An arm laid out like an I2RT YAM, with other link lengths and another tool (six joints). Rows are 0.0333 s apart.
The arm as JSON. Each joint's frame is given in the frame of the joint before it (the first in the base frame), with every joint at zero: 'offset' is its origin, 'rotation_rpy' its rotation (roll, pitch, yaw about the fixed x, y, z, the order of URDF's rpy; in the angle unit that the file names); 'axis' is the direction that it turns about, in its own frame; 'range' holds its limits. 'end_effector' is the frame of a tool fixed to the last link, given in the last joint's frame.
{
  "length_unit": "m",
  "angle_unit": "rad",
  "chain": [
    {
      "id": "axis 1",
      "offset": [
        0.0,
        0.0,
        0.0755
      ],
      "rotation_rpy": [
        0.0,
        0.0,
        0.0
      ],
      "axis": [
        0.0,
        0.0,
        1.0
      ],
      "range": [
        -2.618,
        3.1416
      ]
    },
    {
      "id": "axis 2",
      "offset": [
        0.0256,
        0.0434,
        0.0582
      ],
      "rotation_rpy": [
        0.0,
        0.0,
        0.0
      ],
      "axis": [
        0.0,
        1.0,
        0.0
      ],
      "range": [
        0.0,
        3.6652
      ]
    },
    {
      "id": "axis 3",
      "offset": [
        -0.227,
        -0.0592,
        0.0
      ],
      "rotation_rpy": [
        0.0,
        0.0,
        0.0
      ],
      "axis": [
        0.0,
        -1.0,
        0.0
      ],
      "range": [
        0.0,
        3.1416
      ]
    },
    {
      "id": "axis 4",
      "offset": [
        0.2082,
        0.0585,
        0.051
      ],
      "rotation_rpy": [
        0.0,
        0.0,
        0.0
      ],
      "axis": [
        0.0,
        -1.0,
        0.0
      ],
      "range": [
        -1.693,
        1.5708
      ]
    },
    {
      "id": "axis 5",
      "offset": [
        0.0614,
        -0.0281,
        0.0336
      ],
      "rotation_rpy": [
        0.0,
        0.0,
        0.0
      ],
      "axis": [
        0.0,
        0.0,
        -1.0
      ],
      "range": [
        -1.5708,
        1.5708
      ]
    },
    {
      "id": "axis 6",
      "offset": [
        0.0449,
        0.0,
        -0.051
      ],
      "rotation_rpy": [
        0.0,
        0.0,
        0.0
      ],
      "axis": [
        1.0,
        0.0,
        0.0
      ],
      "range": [
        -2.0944,
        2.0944
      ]
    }
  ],
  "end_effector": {
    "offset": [
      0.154,
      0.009,
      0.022
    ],
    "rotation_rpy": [
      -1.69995,
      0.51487,
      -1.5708
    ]
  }
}
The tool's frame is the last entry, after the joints.
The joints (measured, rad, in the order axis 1, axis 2, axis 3, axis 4, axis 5, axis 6), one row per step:
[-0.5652 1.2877 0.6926 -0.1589 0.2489 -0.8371]
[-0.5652 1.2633 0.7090 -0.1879 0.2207 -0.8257]
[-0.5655 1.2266 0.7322 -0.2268 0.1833 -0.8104]
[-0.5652 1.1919 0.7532 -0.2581 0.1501 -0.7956]
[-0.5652 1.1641 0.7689 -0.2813 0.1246 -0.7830]
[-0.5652 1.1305 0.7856 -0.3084 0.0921 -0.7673]
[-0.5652 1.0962 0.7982 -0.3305 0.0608 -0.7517]
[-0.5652 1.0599 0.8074 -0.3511 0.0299 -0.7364]
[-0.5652 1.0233 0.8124 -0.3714 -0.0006 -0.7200]
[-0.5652 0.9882 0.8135 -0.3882 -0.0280 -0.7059]
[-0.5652 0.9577 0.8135 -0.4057 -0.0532 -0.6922]
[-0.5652 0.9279 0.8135 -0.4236 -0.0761 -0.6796]
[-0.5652 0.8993 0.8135 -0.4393 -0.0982 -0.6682]
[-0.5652 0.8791 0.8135 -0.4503 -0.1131 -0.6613]
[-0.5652 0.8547 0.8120 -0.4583 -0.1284 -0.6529]
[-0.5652 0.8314 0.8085 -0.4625 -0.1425 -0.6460]
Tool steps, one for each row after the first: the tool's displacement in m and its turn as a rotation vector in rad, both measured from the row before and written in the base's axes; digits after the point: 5 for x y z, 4 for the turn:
[0.00329 0.00444 0.00855 0.0153 -0.0268 0.0131]
[0.00405 0.00598 0.01342 0.0176 -0.0397 0.0175]
[0.00362 0.00553 0.01357 0.0132 -0.0402 0.0160]
[0.00231 0.00444 0.01090 0.0100 -0.0324 0.0118]
[0.00216 0.00616 0.01250 0.0140 -0.0383 0.0159]
[0.00149 0.00629 0.01206 0.0124 -0.0386 0.0158]
[0.00057 0.00676 0.01154 0.0119 -0.0379 0.0164]
[-0.00047 0.00729 0.00985 0.0143 -0.0346 0.0161]
[-0.00109 0.00695 0.00826 0.0123 -0.0305 0.0154]
[-0.00152 0.00669 0.00607 0.0144 -0.0239 0.0142]
[-0.00192 0.00639 0.00559 0.0132 -0.0215 0.0131]
[-0.00183 0.00615 0.00556 0.0113 -0.0213 0.0133]
[-0.00144 0.00427 0.00384 0.0067 -0.0143 0.0095]
[-0.00158 0.00442 0.00501 0.0050 -0.0196 0.0093]
[-0.00142 0.00405 0.00454 0.0029 -0.0192 0.0092]

